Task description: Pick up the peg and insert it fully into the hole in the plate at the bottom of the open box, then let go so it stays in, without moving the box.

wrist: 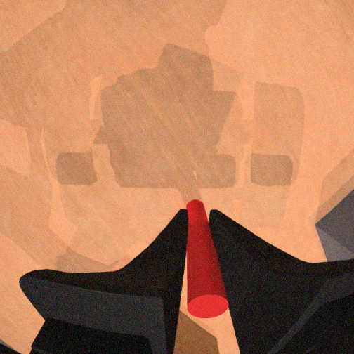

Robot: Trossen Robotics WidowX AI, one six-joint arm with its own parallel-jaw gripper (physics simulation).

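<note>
The red peg [206, 265] stands upright between the fingers in the wrist view, with its brighter round end nearest the camera and its far end between the fingertips. My gripper [197, 215] is shut on the peg, with one black finger against each side of it. The open box, its plate and the hole cannot be made out in this view.
The pale wood-coloured table top [150, 30] carries soft shadows of the arm and gripper. Part of a brown object [199, 334] shows below, between the fingers. Part of a dark grey object [342, 227] shows at the right edge.
</note>
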